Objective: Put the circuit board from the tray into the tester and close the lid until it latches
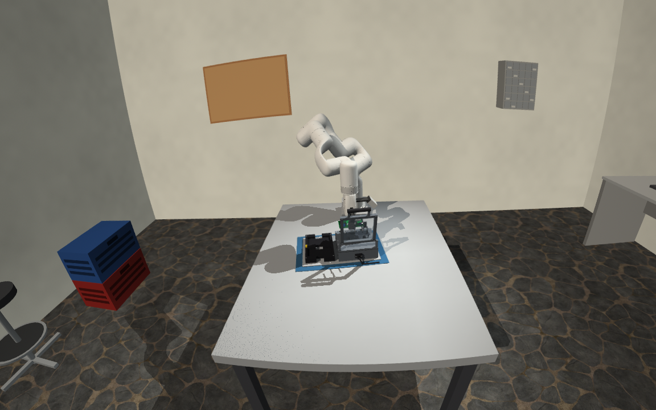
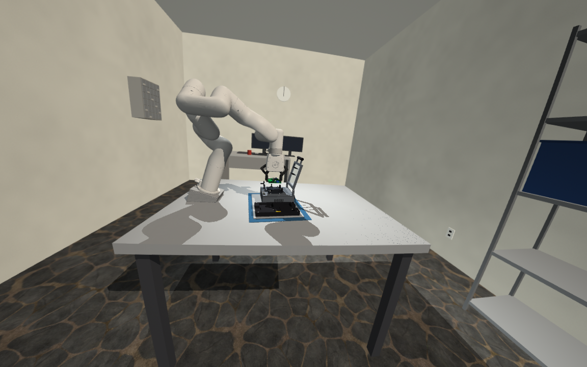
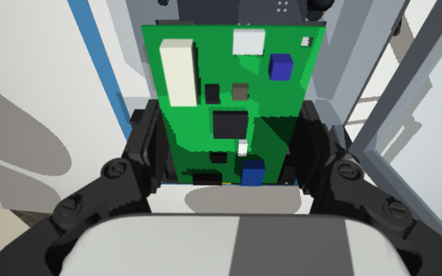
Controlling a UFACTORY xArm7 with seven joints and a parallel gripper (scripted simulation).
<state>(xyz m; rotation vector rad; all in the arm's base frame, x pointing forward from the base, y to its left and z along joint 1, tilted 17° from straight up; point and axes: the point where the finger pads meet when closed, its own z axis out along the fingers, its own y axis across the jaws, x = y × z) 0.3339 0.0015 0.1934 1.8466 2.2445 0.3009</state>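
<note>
Now: hand 60 mm above the tester plate, 30 mm to the right of it and 10 mm short of it. From my hand the other things lie so: green circuit board: right at my hand; then lid: 130 mm ahead, 50 mm above, 40 mm to the left; then black latch hook: 70 mm behind, 60 mm to the left, 50 mm below.
</note>
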